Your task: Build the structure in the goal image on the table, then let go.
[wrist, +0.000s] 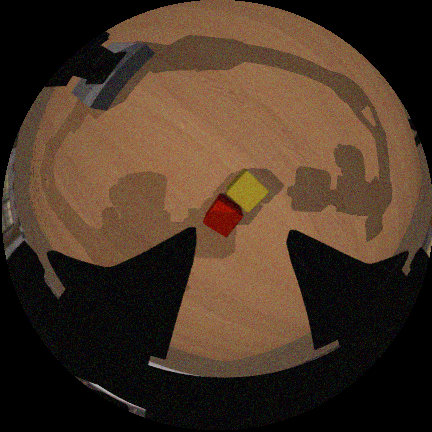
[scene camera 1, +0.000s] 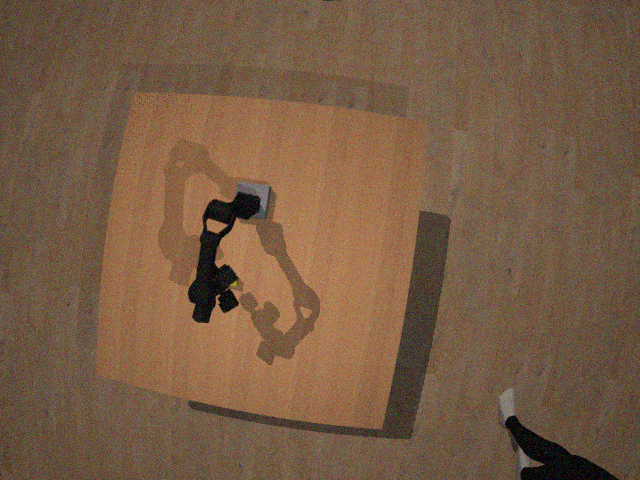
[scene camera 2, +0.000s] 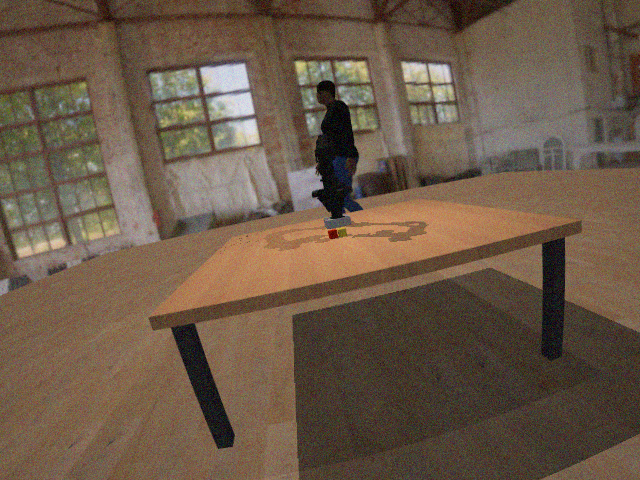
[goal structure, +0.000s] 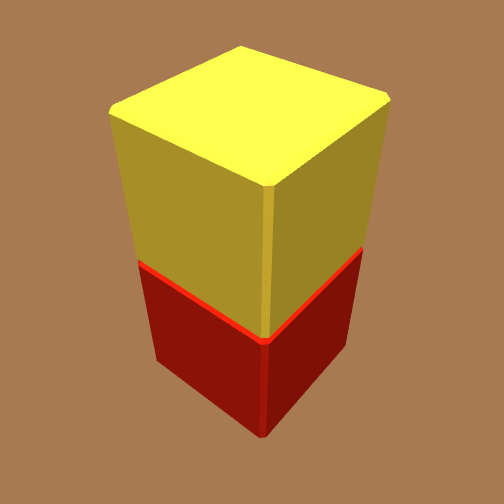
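Seen in the pictures: gripper, fingertip midpoint: (wrist: 243,235) (scene camera 2: 335,211); arm's base, link origin: (wrist: 104,67) (scene camera 1: 250,204) (scene camera 2: 337,217).
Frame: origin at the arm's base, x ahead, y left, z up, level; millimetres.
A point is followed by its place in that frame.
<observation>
A red cube (scene camera 2: 332,234) @(x 297, y -135, z -24 mm) (wrist: 223,217) @(x 281, y -125, z -10 mm) and a yellow cube (scene camera 1: 234,283) @(x 295, y -81, z -10 mm) (scene camera 2: 342,232) @(x 304, y -92, z -25 mm) (wrist: 247,191) @(x 288, y -87, z -10 mm) sit side by side on the wooden table (scene camera 1: 336,206) @(x 21, y 324, z -42 mm) (scene camera 2: 289,268) @(x 584, y -385, z -43 mm) (wrist: 240,310) @(x 430, y -303, z -43 mm). In the wrist view they meet or nearly meet, with the red cube at the lower left of the yellow one and turned at a slightly different angle. The arm hides the red cube in scene camera 1. My gripper (wrist: 243,235) @(x 284, y -101, z 65 mm) is open and empty. Its fingertips are apart, below the cubes in the wrist view. The fingers are hard to make out in scene camera 2.
The arm's grey base block (scene camera 1: 264,202) @(x -5, y 53, z -1 mm) (scene camera 2: 337,222) @(x 42, y -18, z -19 mm) (wrist: 122,80) @(x 43, y -17, z -31 mm) stands on the table, at the upper left of the wrist view. Arm shadows cross the table top. A person (scene camera 2: 337,129) stands beyond the table; a person's legs (scene camera 1: 547,446) show at the lower right in scene camera 1.
</observation>
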